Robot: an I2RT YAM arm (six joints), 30 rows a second.
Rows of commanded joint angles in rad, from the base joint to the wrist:
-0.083 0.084 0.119 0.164 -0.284 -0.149
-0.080 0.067 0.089 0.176 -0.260 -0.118
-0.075 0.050 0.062 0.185 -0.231 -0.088
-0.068 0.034 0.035 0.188 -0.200 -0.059
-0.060 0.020 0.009 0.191 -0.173 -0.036
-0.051 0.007 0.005 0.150 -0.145 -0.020
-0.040 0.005 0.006 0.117 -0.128 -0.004
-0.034 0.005 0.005 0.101 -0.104 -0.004
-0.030 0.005 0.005 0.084 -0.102 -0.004
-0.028 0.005 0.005 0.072 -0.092 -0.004
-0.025 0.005 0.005 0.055 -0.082 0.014
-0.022 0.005 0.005 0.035 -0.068 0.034
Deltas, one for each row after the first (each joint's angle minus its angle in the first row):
0.003 -0.017 -0.030 0.012 0.024 0.031
0.008 -0.034 -0.057 0.021 0.053 0.061
0.015 -0.050 -0.084 0.024 0.084 0.090
0.023 -0.064 -0.110 0.027 0.111 0.113
0.032 -0.077 -0.114 -0.014 0.139 0.129
0.043 -0.079 -0.113 -0.047 0.156 0.145
0.049 -0.079 -0.114 -0.063 0.180 0.145
0.053 -0.079 -0.114 -0.080 0.182 0.145
0.055 -0.079 -0.114 -0.092 0.192 0.145
0.058 -0.079 -0.114 -0.109 0.202 0.163
0.061 -0.079 -0.114 -0.129 0.216 0.183

